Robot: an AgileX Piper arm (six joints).
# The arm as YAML. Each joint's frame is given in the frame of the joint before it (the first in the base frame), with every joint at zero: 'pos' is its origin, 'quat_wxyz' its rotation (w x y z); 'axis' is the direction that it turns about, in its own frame. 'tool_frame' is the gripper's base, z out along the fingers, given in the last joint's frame.
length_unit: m
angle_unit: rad
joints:
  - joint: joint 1
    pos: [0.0, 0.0, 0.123]
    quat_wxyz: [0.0, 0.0, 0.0, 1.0]
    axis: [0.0, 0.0, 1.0]
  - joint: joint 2
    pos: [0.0, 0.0, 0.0]
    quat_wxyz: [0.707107, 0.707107, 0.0, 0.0]
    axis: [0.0, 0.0, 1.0]
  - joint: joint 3
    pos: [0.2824, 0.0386, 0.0]
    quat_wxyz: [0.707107, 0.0, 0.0, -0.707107]
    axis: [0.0, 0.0, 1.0]
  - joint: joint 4
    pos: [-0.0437, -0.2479, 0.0]
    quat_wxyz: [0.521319, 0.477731, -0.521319, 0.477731]
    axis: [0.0, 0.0, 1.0]
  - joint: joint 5
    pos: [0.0, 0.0, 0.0]
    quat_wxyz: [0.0, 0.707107, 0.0, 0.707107]
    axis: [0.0, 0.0, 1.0]
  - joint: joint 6
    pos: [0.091, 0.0, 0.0]
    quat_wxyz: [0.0, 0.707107, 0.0, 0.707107]
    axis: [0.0, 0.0, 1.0]
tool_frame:
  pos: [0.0, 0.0, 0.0]
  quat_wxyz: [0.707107, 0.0, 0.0, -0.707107]
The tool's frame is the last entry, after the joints.
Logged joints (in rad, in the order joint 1, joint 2, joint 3, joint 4, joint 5, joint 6), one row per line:
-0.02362, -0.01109, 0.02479, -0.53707, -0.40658, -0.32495
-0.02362, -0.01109, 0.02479, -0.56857, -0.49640, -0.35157
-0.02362, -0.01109, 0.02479, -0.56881, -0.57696, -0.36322
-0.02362, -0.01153, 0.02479, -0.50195, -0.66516, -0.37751
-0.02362, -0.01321, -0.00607, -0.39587, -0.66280, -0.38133
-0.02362, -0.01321, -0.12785, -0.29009, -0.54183, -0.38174
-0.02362, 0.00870, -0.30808, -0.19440, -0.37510, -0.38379
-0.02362, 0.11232, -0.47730, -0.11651, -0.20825, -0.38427
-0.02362, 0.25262, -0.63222, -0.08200, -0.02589, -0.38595
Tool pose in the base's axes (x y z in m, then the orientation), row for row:
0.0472, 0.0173, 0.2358, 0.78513, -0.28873, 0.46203, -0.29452
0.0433, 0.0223, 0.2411, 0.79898, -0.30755, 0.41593, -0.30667
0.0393, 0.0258, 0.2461, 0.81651, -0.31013, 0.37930, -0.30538
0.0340, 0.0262, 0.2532, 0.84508, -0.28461, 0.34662, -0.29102
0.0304, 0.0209, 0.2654, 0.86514, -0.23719, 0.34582, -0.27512
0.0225, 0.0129, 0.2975, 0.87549, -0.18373, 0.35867, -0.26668
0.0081, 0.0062, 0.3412, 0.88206, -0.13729, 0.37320, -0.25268
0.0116, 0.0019, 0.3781, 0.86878, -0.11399, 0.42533, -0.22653
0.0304, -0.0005, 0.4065, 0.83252, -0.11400, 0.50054, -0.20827
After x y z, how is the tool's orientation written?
As a quaternion, w x y z.
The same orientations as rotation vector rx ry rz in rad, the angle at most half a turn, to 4 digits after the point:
-0.6227, 0.9965, -0.6352
-0.6599, 0.8925, -0.6581
-0.6612, 0.8087, -0.6511
-0.6006, 0.7314, -0.6141
-0.4969, 0.7245, -0.5764
-0.3835, 0.7487, -0.5567
-0.2859, 0.7772, -0.5262
-0.2385, 0.8899, -0.4740
-0.2416, 1.0610, -0.4415

